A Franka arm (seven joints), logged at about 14 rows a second.
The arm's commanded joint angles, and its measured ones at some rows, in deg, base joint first. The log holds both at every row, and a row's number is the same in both.
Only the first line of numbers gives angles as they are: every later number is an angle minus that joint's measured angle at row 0.
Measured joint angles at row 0:
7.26, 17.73, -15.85, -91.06, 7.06, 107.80, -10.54
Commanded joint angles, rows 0 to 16:
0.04, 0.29, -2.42, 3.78, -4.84, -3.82, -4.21
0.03, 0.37, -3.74, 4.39, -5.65, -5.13, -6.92
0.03, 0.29, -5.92, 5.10, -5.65, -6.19, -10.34
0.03, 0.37, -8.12, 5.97, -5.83, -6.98, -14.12
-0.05, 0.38, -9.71, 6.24, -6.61, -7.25, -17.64
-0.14, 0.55, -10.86, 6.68, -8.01, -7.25, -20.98
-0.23, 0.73, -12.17, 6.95, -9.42, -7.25, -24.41
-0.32, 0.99, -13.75, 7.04, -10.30, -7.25, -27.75
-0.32, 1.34, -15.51, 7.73, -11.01, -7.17, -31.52
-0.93, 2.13, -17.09, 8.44, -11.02, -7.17, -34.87
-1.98, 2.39, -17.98, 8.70, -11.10, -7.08, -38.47
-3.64, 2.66, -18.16, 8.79, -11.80, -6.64, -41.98
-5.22, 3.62, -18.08, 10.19, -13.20, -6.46, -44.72
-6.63, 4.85, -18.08, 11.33, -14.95, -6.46, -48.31
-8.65, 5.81, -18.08, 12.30, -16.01, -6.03, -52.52
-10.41, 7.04, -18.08, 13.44, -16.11, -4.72, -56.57
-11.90, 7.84, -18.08, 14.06, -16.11, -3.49, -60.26
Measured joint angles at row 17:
-9.40, 4.63, -17.87, 10.13, -15.29, -4.43, -54.12
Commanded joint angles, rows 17 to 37:
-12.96, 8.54, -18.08, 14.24, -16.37, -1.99, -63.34
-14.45, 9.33, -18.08, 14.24, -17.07, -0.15, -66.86
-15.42, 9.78, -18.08, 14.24, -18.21, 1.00, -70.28
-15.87, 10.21, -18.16, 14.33, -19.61, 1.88, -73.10
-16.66, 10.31, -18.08, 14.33, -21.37, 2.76, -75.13
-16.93, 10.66, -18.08, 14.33, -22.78, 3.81, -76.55
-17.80, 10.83, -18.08, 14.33, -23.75, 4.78, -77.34
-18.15, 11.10, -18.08, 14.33, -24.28, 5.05, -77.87
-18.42, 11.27, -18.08, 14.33, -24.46, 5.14, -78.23
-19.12, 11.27, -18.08, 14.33, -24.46, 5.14, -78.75
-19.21, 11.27, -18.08, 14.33, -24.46, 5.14, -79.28
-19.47, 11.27, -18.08, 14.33, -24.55, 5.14, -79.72
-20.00, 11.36, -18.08, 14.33, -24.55, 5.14, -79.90
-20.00, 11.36, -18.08, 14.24, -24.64, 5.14, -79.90
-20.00, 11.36, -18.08, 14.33, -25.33, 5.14, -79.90
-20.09, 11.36, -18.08, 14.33, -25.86, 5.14, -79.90
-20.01, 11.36, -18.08, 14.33, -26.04, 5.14, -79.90
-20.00, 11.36, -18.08, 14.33, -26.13, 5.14, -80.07
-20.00, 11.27, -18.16, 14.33, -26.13, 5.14, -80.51
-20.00, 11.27, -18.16, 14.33, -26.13, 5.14, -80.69
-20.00, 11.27, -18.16, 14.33, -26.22, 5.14, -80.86
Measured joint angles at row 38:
-19.66, 10.63, -18.00, 12.92, -25.04, 5.12, -79.71
